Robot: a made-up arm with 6 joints. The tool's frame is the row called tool. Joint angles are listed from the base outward.
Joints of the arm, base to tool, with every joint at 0 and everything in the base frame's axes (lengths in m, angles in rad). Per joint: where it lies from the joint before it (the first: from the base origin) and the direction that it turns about. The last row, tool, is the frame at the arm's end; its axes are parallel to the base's.
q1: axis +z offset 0 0 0.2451
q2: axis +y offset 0 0 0
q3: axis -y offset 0 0 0.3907
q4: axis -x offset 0 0 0
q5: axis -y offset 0.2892 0 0
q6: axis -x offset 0 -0.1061 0
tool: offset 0 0 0
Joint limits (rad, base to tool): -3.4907..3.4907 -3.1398..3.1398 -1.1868..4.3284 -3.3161..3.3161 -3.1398..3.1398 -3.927..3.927
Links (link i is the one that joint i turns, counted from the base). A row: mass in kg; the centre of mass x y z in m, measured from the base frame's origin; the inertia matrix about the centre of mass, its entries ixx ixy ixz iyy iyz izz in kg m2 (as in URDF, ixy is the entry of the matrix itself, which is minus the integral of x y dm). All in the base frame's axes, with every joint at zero. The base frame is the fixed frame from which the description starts. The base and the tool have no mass.
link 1: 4.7; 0.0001 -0.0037 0.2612; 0.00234 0 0 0.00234 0 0.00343
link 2: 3.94; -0.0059 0.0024 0.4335; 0.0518 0 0 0.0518 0 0.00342
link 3: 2.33; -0.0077 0.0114 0.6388; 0.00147 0 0 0.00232 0 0.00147
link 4: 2.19; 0.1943 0.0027 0.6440; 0.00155 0 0 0.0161 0 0.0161
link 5: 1.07; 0.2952 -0.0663 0.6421; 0.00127 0 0 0.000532 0 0.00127
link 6: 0.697; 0.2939 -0.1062 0.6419; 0.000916 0 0 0.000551 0 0.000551
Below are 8 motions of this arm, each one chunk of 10 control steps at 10 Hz.
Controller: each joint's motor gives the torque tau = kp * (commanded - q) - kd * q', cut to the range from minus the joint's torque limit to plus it. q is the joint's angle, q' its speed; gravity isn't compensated. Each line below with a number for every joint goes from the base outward.
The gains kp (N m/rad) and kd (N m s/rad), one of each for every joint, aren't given. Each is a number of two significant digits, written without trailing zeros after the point. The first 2 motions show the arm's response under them.
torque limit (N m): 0.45 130 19 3 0.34 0.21
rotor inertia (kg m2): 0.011 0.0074 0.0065 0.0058 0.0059 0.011
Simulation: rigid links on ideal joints. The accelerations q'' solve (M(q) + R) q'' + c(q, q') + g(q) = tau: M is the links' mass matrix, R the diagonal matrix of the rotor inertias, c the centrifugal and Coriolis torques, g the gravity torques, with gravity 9.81 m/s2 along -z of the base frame. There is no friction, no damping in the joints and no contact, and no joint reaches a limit. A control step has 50 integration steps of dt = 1/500 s. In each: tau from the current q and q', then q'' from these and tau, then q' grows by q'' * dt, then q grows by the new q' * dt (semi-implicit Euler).
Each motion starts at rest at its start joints. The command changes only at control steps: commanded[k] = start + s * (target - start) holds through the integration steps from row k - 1 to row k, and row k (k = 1, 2, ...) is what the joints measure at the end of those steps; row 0 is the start. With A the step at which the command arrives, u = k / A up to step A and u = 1 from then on. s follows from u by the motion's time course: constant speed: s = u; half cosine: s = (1 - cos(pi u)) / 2; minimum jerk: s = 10 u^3 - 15 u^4 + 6 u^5; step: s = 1 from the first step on.
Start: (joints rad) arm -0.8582 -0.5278 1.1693 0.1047 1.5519 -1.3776
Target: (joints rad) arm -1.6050 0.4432 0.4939 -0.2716 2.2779 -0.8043
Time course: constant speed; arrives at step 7
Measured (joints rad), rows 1 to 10:
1: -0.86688 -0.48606 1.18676 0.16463 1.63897 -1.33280
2: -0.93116 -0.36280 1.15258 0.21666 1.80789 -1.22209
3: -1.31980 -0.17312 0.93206 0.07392 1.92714 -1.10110
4: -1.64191 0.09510 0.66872 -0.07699 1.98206 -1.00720
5: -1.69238 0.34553 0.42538 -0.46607 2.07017 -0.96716
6: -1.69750 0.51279 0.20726 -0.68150 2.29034 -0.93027
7: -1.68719 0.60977 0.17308 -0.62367 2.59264 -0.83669
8: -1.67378 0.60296 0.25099 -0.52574 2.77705 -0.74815
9: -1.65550 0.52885 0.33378 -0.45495 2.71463 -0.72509
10: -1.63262 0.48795 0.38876 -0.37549 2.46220 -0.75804
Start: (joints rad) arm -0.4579 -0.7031 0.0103 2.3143 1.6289 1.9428
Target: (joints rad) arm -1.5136 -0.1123 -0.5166 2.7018 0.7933 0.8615
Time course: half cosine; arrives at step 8
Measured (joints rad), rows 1 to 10:
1: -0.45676 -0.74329 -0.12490 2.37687 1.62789 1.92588
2: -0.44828 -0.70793 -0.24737 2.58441 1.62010 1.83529
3: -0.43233 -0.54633 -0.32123 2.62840 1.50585 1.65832
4: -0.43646 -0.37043 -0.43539 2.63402 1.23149 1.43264
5: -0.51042 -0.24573 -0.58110 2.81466 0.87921 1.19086
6: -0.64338 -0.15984 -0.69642 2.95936 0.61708 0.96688
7: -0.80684 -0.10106 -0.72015 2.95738 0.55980 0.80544
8: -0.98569 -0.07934 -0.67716 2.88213 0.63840 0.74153
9: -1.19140 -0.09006 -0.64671 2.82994 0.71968 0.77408
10: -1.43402 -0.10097 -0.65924 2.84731 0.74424 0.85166
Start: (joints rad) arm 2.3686 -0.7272 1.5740 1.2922 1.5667 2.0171
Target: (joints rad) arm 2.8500 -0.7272 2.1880 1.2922 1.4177 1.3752
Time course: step
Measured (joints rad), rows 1 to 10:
1: 2.36898 -0.66355 2.15395 1.25429 1.46226 1.89351
2: 2.37785 -0.87483 2.45096 1.34138 1.34061 1.60202
3: 2.38387 -1.03334 2.59353 1.33006 1.19040 1.29899
4: 2.39398 -0.96192 2.66637 1.30881 1.08597 1.16090
5: 2.41057 -0.86223 2.37864 1.33347 1.18528 1.19471
6: 2.42607 -0.78293 2.15215 1.28815 1.33527 1.33387
7: 2.44738 -0.73870 2.22254 1.26896 1.48033 1.44001
8: 2.47447 -0.81241 2.31679 1.30888 1.56281 1.45360
9: 2.50091 -0.89861 2.45050 1.31632 1.47853 1.41090
10: 2.52999 -0.92480 2.52307 1.31710 1.30443 1.36792

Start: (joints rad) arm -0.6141 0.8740 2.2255 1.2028 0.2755 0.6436
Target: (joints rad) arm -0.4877 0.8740 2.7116 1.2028 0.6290 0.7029
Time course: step
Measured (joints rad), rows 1 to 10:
1: -0.60329 1.01512 2.72399 1.14236 0.34357 0.68062
2: -0.59242 0.99442 2.98750 1.24598 0.77990 0.69526
3: -0.57207 0.88636 2.89971 1.28470 1.20306 0.67851
4: -0.54029 0.89934 2.83814 1.18974 1.22209 0.66408
5: -0.51211 0.97268 2.80337 1.18446 0.92908 0.65705
6: -0.48770 0.99487 2.71476 1.21793 0.66641 0.66194
7: -0.46184 0.98357 2.69402 1.19193 0.59803 0.68461
8: -0.43677 0.96729 2.77017 1.18840 0.70436 0.70233
9: -0.41538 0.94526 2.84167 1.23059 0.87345 0.69594
10: -0.39850 0.93460 2.85802 1.23613 0.96033 0.67478

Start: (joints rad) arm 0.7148 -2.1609 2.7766 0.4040 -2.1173 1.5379
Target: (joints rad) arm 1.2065 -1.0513 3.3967 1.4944 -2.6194 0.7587
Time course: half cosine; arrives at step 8
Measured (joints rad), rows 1 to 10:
1: 0.71547 -2.19941 2.71481 0.40309 -2.07418 1.51695
2: 0.71800 -2.12360 2.85811 0.49571 -1.93801 1.43318
3: 0.73585 -1.90765 3.02907 0.87031 -1.85911 1.28917
4: 0.75758 -1.66211 3.05739 1.07897 -1.98989 1.11100
5: 0.77486 -1.43773 3.09740 1.11787 -2.25487 0.94388
6: 0.79842 -1.25479 3.25929 1.30082 -2.50176 0.82406
7: 0.83077 -1.15811 3.43338 1.53794 -2.63140 0.74336
8: 0.86155 -1.14571 3.46739 1.55206 -2.62168 0.68425
9: 0.89265 -1.16618 3.38369 1.47265 -2.49347 0.67255
10: 0.92995 -1.16935 3.34560 1.47838 -2.32501 0.71257

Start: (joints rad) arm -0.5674 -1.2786 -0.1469 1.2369 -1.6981 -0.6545
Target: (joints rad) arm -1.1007 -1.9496 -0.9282 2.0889 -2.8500 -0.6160
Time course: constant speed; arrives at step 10
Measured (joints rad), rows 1 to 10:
1: -0.56500 -1.42247 -0.33295 1.31959 -1.74017 -0.65406
2: -0.56592 -1.59296 -0.45132 1.39419 -1.98309 -0.64319
3: -0.56924 -1.63388 -0.40186 1.49187 -2.36303 -0.63809
4: -0.57537 -1.66155 -0.43283 1.61253 -2.60849 -0.64943
5: -0.58855 -1.73833 -0.60414 1.69503 -2.63020 -0.66117
6: -0.60735 -1.81035 -0.75802 1.79099 -2.56737 -0.64854
7: -0.63206 -1.86443 -0.82289 1.90886 -2.57042 -0.61912
8: -0.66528 -1.92804 -0.85025 1.98761 -2.69676 -0.60155
9: -0.70561 -2.00041 -0.90590 2.04332 -2.91445 -0.60416
10: -0.75121 -2.06358 -1.00334 2.14469 -3.12542 -0.61045

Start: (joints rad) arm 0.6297 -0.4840 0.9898 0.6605 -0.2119 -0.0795
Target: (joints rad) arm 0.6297 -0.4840 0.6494 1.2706 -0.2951 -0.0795
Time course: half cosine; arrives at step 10
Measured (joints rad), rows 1 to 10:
1: 0.62785 -0.52840 0.92050 0.63414 -0.17932 -0.07616
2: 0.63819 -0.55233 0.96113 0.66452 -0.12742 -0.07457
3: 0.65831 -0.57035 0.97726 0.84982 -0.05691 -0.08671
4: 0.66140 -0.58181 0.93356 0.93819 0.00959 -0.08991
5: 0.65279 -0.57192 0.84994 0.98267 0.01832 -0.08768
6: 0.64162 -0.54793 0.73745 1.07030 -0.05466 -0.08438
7: 0.62515 -0.52364 0.62964 1.14814 -0.17879 -0.07317
8: 0.60721 -0.51092 0.55719 1.20009 -0.29260 -0.05543
9: 0.59599 -0.51272 0.53743 1.23989 -0.34321 -0.04033
10: 0.59327 -0.52430 0.56334 1.26245 -0.31210 -0.03671

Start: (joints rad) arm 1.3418 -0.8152 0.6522 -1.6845 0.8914 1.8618
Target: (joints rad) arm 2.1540 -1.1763 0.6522 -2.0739 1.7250 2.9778
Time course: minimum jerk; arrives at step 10
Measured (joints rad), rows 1 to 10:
1: 1.34165 -0.88427 0.53863 -1.69349 0.92722 1.85857
2: 1.34439 -0.93865 0.55149 -1.71585 1.08812 1.86802
3: 1.35251 -0.96822 0.65843 -1.75768 1.26391 1.93362
4: 1.36594 -1.04229 0.65580 -1.82837 1.36106 2.08511
5: 1.38272 -1.12275 0.64622 -1.90499 1.45380 2.31732
6: 1.40166 -1.19019 0.68277 -1.97990 1.59140 2.58906
7: 1.42244 -1.25650 0.71755 -2.05710 1.74996 2.83277
8: 1.44439 -1.30745 0.75046 -2.11719 1.88629 2.99249
9: 1.46773 -1.32929 0.77650 -2.15015 1.95413 3.04647
10: 1.49330 -1.32623 0.77004 -2.15115 1.93677 3.01380

